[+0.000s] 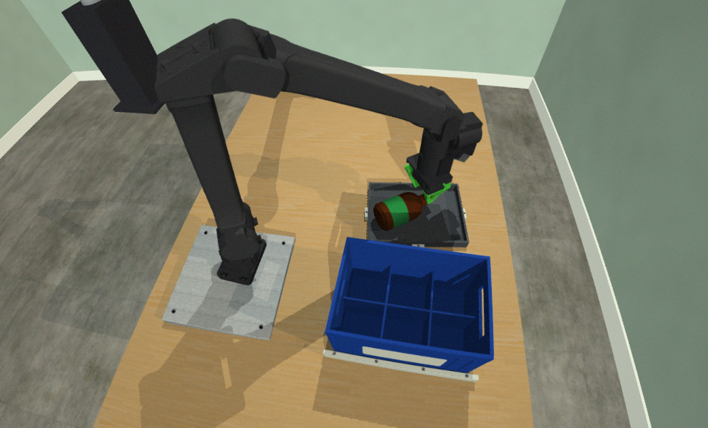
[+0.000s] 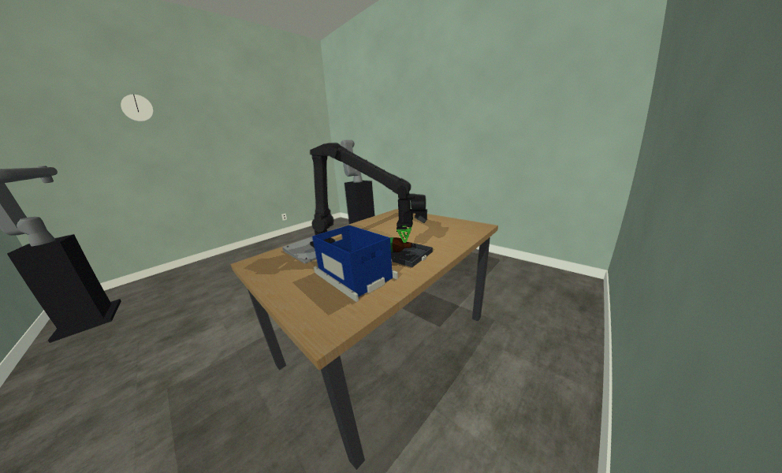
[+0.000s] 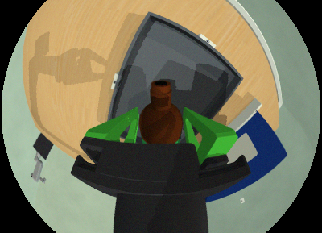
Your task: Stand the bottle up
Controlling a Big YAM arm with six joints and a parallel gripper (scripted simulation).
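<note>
Right now the brown bottle is 4 cm behind my hand, 3 cm to the right of it and 3 cm below it. The rest, counted from my hand: blue crate (1 cm behind, 31 cm to the right, 1 cm above); then dark grey tray (1 cm behind, 2 cm to the right, 6 cm below).
</note>
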